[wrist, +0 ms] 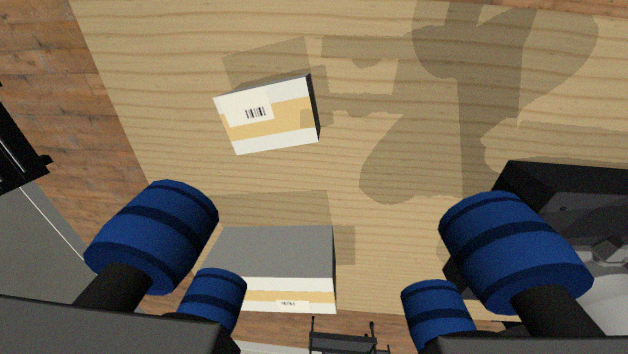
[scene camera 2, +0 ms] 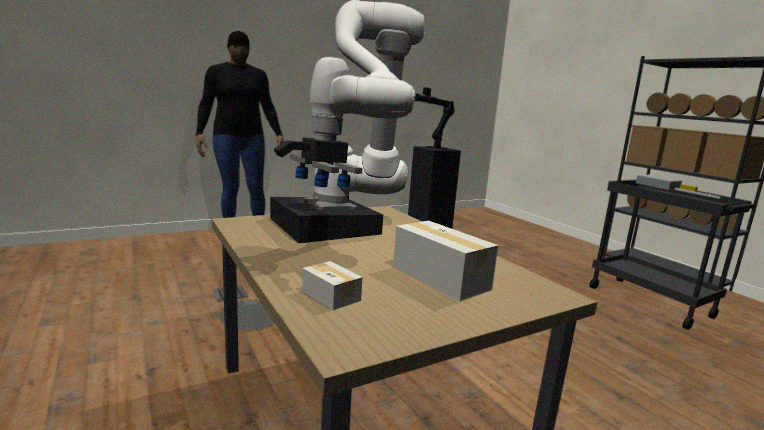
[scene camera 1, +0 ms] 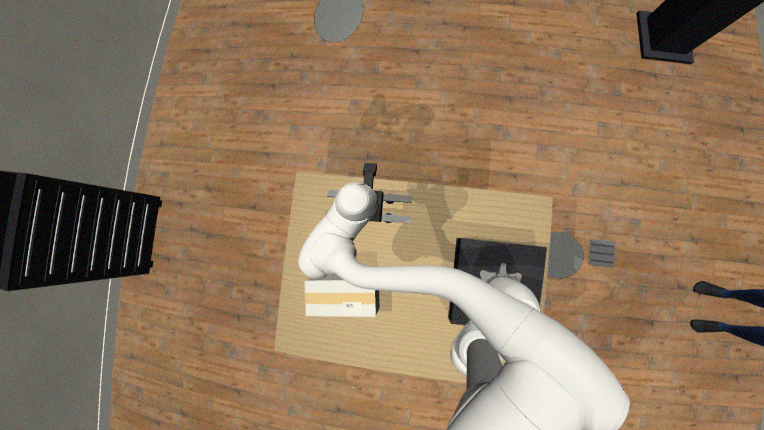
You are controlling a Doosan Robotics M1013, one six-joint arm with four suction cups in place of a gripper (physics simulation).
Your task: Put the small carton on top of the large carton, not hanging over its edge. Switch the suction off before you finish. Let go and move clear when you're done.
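Where they show: hand, tool point: (wrist: 324, 259) (scene camera 2: 321, 182); arm's base, link origin: (scene camera 2: 330, 205).
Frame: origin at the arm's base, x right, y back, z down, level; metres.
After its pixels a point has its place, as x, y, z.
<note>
The small carton (scene camera 2: 331, 285) @(0.343, -0.727, 0.025) (wrist: 270, 117) @(0.312, -0.648, 0.020) is white with a tan tape stripe and lies flat on the table; the arm hides it in scene camera 1. The large carton (scene camera 1: 340, 299) @(-0.087, -0.673, -0.058) (scene camera 2: 443, 261) @(-0.016, -0.760, -0.004) (wrist: 280, 252) @(-0.003, -0.656, 0.007) stands on the table, apart from the small one, with a bare white and tan top. My suction gripper (scene camera 1: 378, 207) @(0.301, -0.553, -0.224) (scene camera 2: 322, 178) (wrist: 327, 245) @(0.301, -0.553, -0.224) is open: its blue cups hang high above the table, touching nothing. In the wrist view the small carton shows beyond the front cups, and the large carton shows between the left and right cups.
The table (scene camera 1: 331, 339) @(-0.326, -0.737, 0.094) (scene camera 2: 422, 341) @(0.214, -0.975, 0.094) (wrist: 165, 165) @(0.171, -0.943, 0.094) carries the black robot base (scene camera 1: 465, 256) @(0.142, -0.155, -0.013) (scene camera 2: 320, 227) @(0.130, -0.183, 0.037) (wrist: 575, 175) @(0.217, -0.084, 0.045). A person (scene camera 2: 237, 101) and a black pedestal (scene camera 2: 434, 181) stand behind it. A cart (scene camera 2: 660, 277) and a shelf rack (scene camera 2: 636, 98) stand at the right in scene camera 2.
</note>
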